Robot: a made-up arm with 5 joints. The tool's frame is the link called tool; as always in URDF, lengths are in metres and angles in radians.
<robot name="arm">
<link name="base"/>
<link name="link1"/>
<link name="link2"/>
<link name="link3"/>
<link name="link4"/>
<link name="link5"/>
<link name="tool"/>
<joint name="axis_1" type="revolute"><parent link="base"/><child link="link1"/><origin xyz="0.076 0 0.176"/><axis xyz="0 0 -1"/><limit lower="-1.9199" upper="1.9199"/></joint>
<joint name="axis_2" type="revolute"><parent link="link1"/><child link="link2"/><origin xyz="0.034 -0.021 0.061"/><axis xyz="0 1 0"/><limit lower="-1.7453" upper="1.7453"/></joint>
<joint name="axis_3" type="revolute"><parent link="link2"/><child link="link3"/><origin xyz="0.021 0 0.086"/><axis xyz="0 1 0"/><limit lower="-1.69" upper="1.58"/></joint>
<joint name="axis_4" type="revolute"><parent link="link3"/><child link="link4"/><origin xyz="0.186 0 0.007"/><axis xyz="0 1 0"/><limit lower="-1.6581" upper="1.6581"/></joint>
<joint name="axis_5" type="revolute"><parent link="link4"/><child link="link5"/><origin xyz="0.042 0.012 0"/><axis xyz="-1 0 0"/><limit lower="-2.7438" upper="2.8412"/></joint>
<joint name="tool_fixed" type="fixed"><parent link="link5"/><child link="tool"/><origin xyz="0 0 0" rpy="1.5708 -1.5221 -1.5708"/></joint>
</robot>
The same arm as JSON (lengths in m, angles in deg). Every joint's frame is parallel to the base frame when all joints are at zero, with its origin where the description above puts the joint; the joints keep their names.
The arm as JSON. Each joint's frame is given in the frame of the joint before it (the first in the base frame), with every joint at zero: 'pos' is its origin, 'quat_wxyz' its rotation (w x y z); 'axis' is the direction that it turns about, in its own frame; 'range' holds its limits. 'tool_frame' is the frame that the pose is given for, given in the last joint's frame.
{"length_unit": "m", "angle_unit": "deg", "joints": [
  {"joint": "axis_1", "pos": [0.076, 0.0, 0.176], "quat_wxyz": [1.0, 0.0, 0.0, 0.0], "axis": [0.0, 0.0, -1.0], "range": [-110.0, 110.0]},
  {"joint": "axis_2", "pos": [0.034, -0.021, 0.061], "quat_wxyz": [1.0, 0.0, 0.0, 0.0], "axis": [0.0, 1.0, 0.0], "range": [-100.0, 100.0]},
  {"joint": "axis_3", "pos": [0.021, 0.0, 0.086], "quat_wxyz": [1.0, 0.0, 0.0, 0.0], "axis": [0.0, 1.0, 0.0], "range": [-96.83, 90.53]},
  {"joint": "axis_4", "pos": [0.186, 0.0, 0.007], "quat_wxyz": [1.0, 0.0, 0.0, 0.0], "axis": [0.0, 1.0, 0.0], "range": [-95.0, 95.0]},
  {"joint": "axis_5", "pos": [0.042, 0.012, 0.0], "quat_wxyz": [1.0, 0.0, 0.0, 0.0], "axis": [-1.0, 0.0, 0.0], "range": [-157.21, 162.79]}
], "tool_frame": {"pos": [0.0, 0.0, 0.0], "quat_wxyz": [0.706897, 0.017215, -0.706897, -0.017215]}}

